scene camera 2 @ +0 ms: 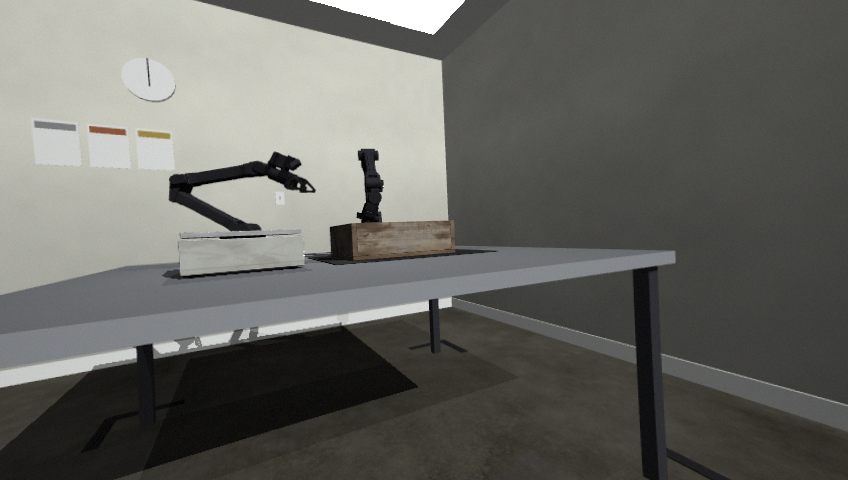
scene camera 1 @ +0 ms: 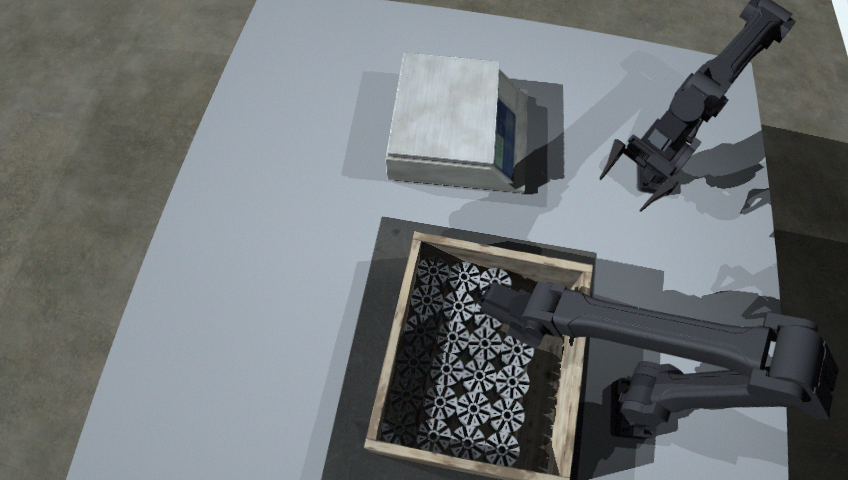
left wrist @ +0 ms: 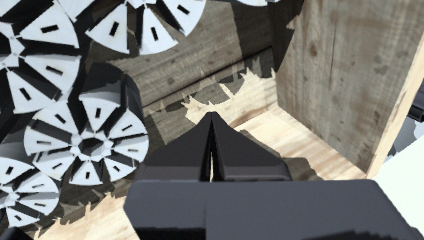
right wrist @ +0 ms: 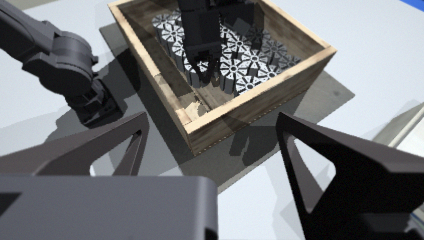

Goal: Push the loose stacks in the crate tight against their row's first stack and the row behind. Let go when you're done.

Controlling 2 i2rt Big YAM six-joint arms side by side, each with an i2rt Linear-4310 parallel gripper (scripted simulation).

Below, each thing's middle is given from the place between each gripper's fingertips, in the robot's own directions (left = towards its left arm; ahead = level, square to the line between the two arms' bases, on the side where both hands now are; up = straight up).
Scene:
Right now the wooden crate (scene camera 1: 525,270) is 110 mm to the left of my left hand, 80 mm ahead of it and 50 mm below it.
I see the wooden crate 31 cm to the left of my right hand (scene camera 1: 620,194), 27 cm below it and 18 cm ahead of it.

